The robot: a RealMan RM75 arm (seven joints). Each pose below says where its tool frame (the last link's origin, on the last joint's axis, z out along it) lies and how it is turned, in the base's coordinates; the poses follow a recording.
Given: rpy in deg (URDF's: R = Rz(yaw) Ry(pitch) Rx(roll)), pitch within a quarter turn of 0, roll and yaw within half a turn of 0; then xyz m.
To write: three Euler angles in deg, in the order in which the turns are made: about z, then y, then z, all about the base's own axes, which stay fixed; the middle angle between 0 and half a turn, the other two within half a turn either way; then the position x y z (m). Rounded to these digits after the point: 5 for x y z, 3 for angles.
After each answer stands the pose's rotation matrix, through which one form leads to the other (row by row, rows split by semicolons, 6 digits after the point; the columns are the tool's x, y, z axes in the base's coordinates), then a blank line. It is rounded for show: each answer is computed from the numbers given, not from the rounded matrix.
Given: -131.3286 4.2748 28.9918 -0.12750 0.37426 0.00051
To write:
-84.315 131.189 122.742 -0.12750 0.37426 0.00051
0.872256 0.271114 -0.407022; 0.483336 -0.604754 0.632976; -0.074540 -0.748846 -0.658539

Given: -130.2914 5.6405 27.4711 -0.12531 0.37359 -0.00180
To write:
-82.622 130.057 122.234 -0.12531 0.37359 -0.00180
0.882948 0.231796 -0.408257; 0.459068 -0.608342 0.647439; -0.098286 -0.759072 -0.643544

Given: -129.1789 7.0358 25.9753 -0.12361 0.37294 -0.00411
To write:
-80.954 128.828 121.676 -0.12361 0.37294 -0.00411
0.892213 0.191334 -0.409080; 0.434686 -0.609514 0.662979; -0.122489 -0.769340 -0.626987

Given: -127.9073 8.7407 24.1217 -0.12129 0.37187 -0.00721
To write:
-78.973 127.391 120.870 -0.12129 0.37187 -0.00721
0.902080 0.141655 -0.407659; 0.403930 -0.609737 0.681954; -0.151963 -0.779842 -0.607250

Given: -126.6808 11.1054 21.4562 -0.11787 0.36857 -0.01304
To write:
-76.247 125.886 119.621 -0.11787 0.36857 -0.01304
0.913270 0.074740 -0.400440; 0.358940 -0.612462 0.704309; -0.192614 -0.786958 -0.586171

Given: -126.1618 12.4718 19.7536 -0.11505 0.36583 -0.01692
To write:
-74.679 125.180 118.723 -0.11505 0.36583 -0.01692
0.918946 0.035333 -0.392798; 0.330000 -0.614273 0.716777; -0.215959 -0.788302 -0.576143

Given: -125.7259 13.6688 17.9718 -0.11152 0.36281 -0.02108
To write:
-73.323 124.567 117.618 -0.11152 0.36281 -0.02108
0.924268 -0.002316 -0.381736; 0.299810 -0.614611 0.729635; -0.236309 -0.788827 -0.567371

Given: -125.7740 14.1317 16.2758 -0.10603 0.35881 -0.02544
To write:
-72.760 124.534 116.253 -0.10603 0.35881 -0.02544
0.930874 -0.026311 -0.364393; 0.271780 -0.616678 0.738813; -0.244152 -0.786776 -0.566898

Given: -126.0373 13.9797 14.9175 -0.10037 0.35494 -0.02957
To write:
-72.888 124.812 114.886 -0.10037 0.35494 -0.02957
0.937677 -0.037317 -0.345498; 0.249803 -0.618772 0.744795; -0.241578 -0.784684 -0.570887

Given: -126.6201 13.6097 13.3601 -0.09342 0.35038 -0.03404
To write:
-73.214 125.433 113.280 -0.09342 0.35038 -0.03404
0.945618 -0.045913 -0.322022; 0.224582 -0.624003 0.748454; -0.235307 -0.780072 -0.579757

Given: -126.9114 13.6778 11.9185 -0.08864 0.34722 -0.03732
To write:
-73.071 125.700 111.990 -0.08864 0.34722 -0.03732
0.950695 -0.060959 -0.304079; 0.200663 -0.626678 0.753000; -0.236462 -0.776890 -0.583547

